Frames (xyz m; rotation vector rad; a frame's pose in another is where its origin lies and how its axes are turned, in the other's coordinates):
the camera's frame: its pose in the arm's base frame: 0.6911 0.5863 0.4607 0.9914 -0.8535 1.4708
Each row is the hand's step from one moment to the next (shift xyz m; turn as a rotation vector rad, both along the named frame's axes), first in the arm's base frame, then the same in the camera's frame.
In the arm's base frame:
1: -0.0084 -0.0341 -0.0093 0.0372 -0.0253 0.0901
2: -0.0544 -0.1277 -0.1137 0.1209 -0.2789 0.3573
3: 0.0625 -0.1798 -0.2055 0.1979 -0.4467 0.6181
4: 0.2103 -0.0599 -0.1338 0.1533 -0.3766 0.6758
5: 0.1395 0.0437 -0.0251 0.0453 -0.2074 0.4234
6: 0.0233 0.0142 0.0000 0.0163 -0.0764 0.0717
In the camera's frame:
1: -0.0214 0.0125 0.0265 0.0720 -0.0324 0.0626
2: -0.1522 0.0684 0.0660 0.2175 -0.0793 0.4080
3: -0.2610 -0.0423 0.0924 0.3904 -0.1306 0.6718
4: -0.1539 -0.2030 0.0286 0.4722 -0.0944 0.6246
5: -0.0112 -0.1443 -0.0326 0.3087 -0.0124 0.3590
6: 0.0047 -0.0249 -0.0101 0.0360 -0.0054 0.0996

